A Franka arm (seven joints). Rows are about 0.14 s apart.
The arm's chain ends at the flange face. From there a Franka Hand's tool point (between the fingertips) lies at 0.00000 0.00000 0.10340 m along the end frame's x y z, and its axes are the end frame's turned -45 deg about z.
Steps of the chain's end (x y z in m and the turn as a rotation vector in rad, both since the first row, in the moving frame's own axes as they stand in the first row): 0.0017 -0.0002 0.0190 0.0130 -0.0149 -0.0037; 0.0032 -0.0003 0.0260 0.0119 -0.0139 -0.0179; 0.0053 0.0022 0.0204 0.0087 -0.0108 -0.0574; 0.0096 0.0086 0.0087 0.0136 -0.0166 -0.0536; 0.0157 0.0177 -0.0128 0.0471 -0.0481 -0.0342; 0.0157 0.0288 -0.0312 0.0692 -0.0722 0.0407; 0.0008 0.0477 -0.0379 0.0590 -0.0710 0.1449
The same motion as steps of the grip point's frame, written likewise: 0.0012 -0.0010 0.0190 0.0197 -0.0013 -0.0037; 0.0023 0.0002 0.0260 0.0182 -0.0014 -0.0179; 0.0020 0.0039 0.0204 0.0138 -0.0015 -0.0574; 0.0004 0.0107 0.0087 0.0214 -0.0021 -0.0536; -0.0016 0.0167 -0.0130 0.0673 -0.0007 -0.0342; -0.0093 0.0211 -0.0317 0.1000 -0.0021 0.0407; -0.0333 0.0248 -0.0383 0.0919 -0.0085 0.1449
